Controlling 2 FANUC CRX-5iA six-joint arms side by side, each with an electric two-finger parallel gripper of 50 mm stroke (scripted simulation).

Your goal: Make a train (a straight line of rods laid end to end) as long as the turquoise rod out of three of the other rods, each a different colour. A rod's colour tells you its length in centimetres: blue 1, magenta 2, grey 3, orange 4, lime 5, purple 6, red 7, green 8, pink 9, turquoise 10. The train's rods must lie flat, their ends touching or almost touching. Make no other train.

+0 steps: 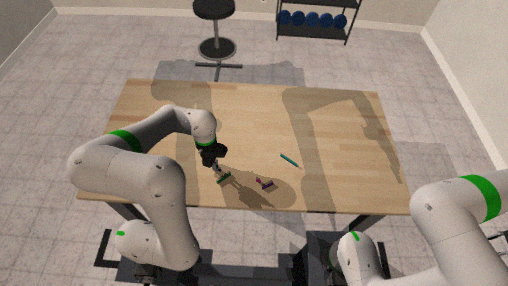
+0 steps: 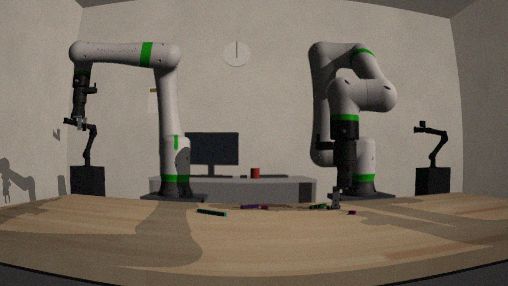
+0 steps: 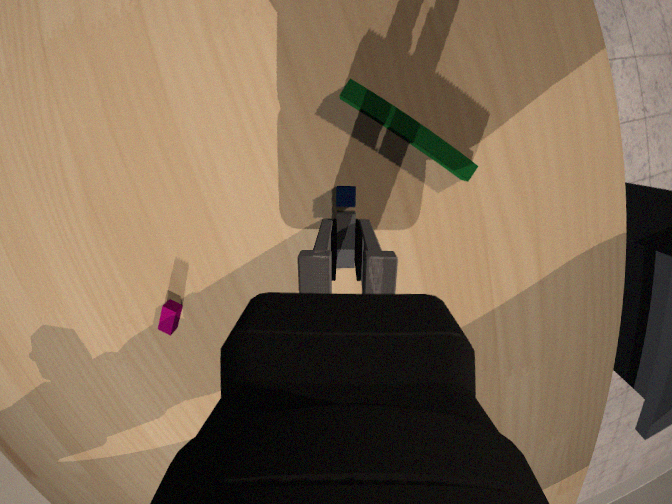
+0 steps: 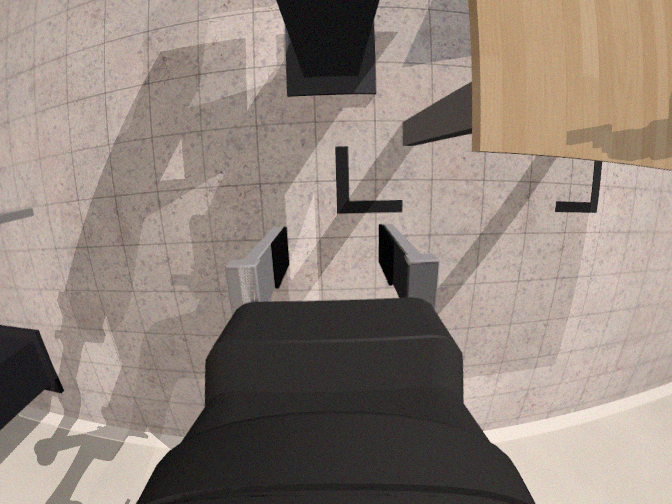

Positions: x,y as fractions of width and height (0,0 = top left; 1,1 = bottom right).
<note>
I see my left gripper (image 3: 0.51,0.47), my right gripper (image 4: 0.50,0.49), a green rod (image 3: 0.53,0.19) and a grey rod (image 3: 0.52,0.44).
Image 4 does not show the green rod: it is out of frame. Image 4 does not show the grey rod: it is out of frame.
</note>
